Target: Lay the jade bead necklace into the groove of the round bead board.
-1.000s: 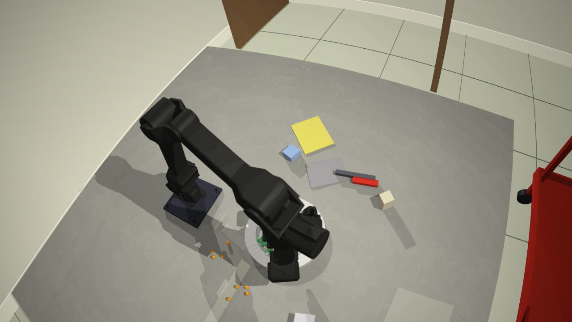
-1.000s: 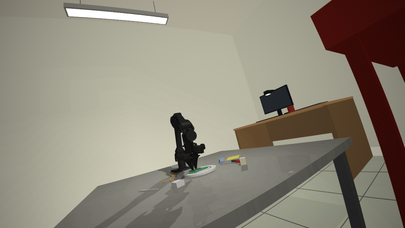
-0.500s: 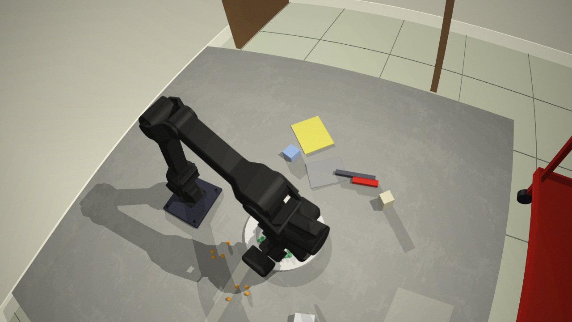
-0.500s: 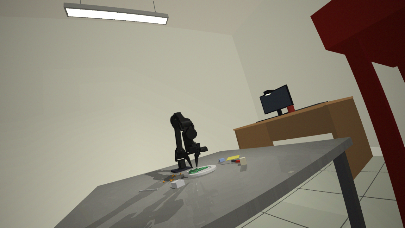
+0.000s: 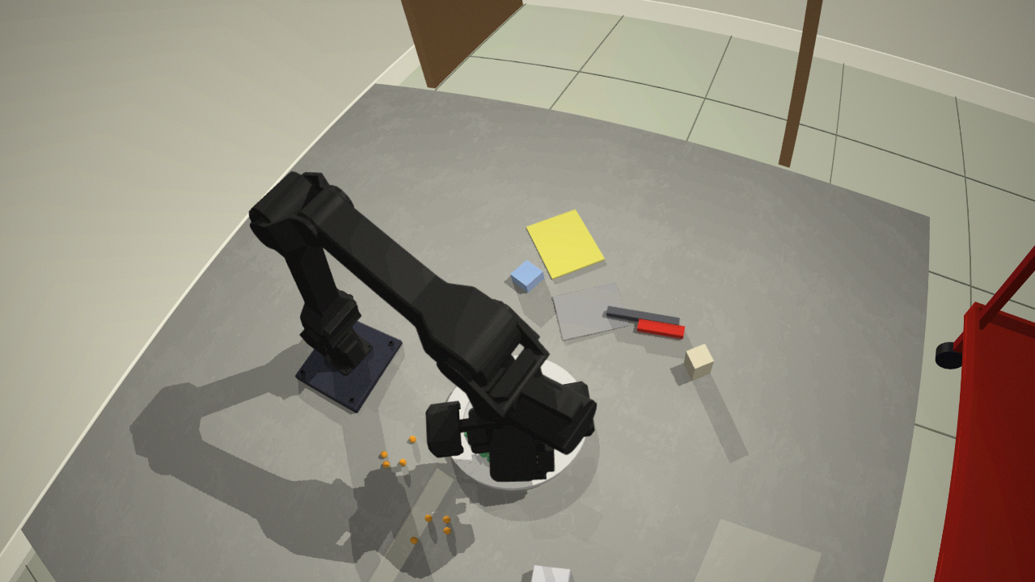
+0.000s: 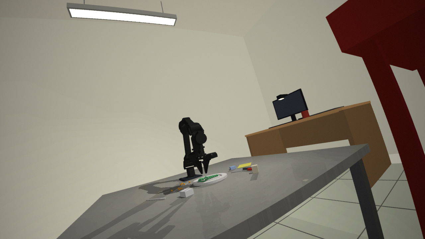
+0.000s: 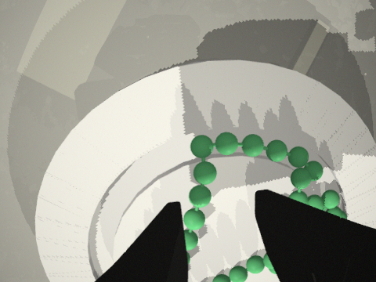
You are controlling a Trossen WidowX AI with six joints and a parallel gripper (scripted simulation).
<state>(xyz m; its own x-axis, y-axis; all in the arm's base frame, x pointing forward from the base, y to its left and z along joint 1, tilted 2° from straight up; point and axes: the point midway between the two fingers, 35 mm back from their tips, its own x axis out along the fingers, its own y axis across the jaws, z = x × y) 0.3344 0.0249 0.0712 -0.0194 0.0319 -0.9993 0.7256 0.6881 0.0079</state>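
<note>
The inner disc is 4 cm behind my gripper tip, 4 cm to the left of it and 4 cm below it. The rest, counted from my gripper tip: grey rod: 4 cm ahead, 26 cm to the right, 5 cm below; grey sheet: 6 cm behind, 24 cm to the left, 5 cm below; bead board: 4 cm behind, 4 cm to the left, 5 cm below.
</note>
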